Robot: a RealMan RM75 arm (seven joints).
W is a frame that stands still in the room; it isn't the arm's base.
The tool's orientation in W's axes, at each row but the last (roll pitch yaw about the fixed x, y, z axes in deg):
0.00, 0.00, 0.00
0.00, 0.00, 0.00
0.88, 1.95, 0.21
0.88, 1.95, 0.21
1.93, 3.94, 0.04
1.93, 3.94, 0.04
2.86, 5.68, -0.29
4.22, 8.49, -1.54
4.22, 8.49, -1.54
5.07, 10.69, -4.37
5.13, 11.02, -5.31
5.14, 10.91, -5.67
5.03, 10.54, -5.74
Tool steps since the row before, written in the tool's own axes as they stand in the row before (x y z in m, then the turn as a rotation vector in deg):
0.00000, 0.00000, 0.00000, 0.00, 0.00, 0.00
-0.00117, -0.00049, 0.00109, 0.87, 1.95, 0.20
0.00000, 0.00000, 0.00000, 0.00, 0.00, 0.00
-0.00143, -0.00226, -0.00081, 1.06, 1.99, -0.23
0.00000, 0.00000, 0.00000, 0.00, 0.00, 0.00
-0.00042, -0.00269, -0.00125, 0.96, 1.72, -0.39
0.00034, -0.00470, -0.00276, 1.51, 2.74, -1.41
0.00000, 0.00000, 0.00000, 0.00, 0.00, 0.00
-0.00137, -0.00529, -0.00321, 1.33, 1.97, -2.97
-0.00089, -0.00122, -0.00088, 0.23, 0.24, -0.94
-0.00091, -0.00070, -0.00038, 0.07, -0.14, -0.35
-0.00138, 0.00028, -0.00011, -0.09, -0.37, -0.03
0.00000, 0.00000, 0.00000, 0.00, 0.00, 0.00
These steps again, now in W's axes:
0.00000, 0.00000, 0.00000, 0.00, 0.00, 0.00
-0.00117, -0.00049, 0.00109, 0.87, 1.95, 0.20
0.00000, 0.00000, 0.00000, 0.00, 0.00, 0.00
-0.00145, -0.00225, -0.00080, 1.05, 2.00, -0.24
0.00000, 0.00000, 0.00000, 0.00, 0.00, 0.00
-0.00051, -0.00265, -0.00131, 0.93, 1.73, -0.40
0.00002, -0.00456, -0.00301, 1.39, 2.80, -1.41
0.00000, 0.00000, 0.00000, 0.00, 0.00, 0.00
-0.00202, -0.00499, -0.00335, 0.96, 2.16, -2.98
-0.00114, -0.00105, -0.00080, 0.08, 0.32, -0.94
-0.00103, -0.00057, -0.00026, -0.01, -0.11, -0.37
-0.00134, 0.00042, 0.00018, -0.14, -0.35, -0.04
0.00000, 0.00000, 0.00000, 0.00, 0.00, 0.00

